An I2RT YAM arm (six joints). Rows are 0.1 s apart.
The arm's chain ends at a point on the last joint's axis. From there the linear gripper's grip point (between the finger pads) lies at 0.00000 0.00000 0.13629 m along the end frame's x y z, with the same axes.
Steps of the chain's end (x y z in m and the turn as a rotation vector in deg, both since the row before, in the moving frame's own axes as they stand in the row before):
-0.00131, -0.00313, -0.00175, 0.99, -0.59, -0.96
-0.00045, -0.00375, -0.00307, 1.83, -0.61, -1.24
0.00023, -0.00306, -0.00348, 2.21, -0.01, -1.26
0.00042, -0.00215, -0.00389, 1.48, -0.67, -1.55
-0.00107, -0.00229, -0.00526, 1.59, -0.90, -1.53
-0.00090, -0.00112, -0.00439, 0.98, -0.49, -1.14
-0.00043, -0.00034, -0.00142, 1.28, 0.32, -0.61
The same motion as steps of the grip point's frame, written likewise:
-0.00273, -0.00547, -0.00178, 0.99, -0.59, -0.96
-0.00195, -0.00809, -0.00315, 1.83, -0.61, -1.24
0.00015, -0.00831, -0.00358, 2.21, -0.01, -1.26
-0.00122, -0.00565, -0.00394, 1.48, -0.67, -1.55
-0.00326, -0.00604, -0.00533, 1.59, -0.90, -1.53
-0.00209, -0.00344, -0.00441, 0.98, -0.49, -1.14
0.00031, -0.00339, -0.00146, 1.28, 0.32, -0.61

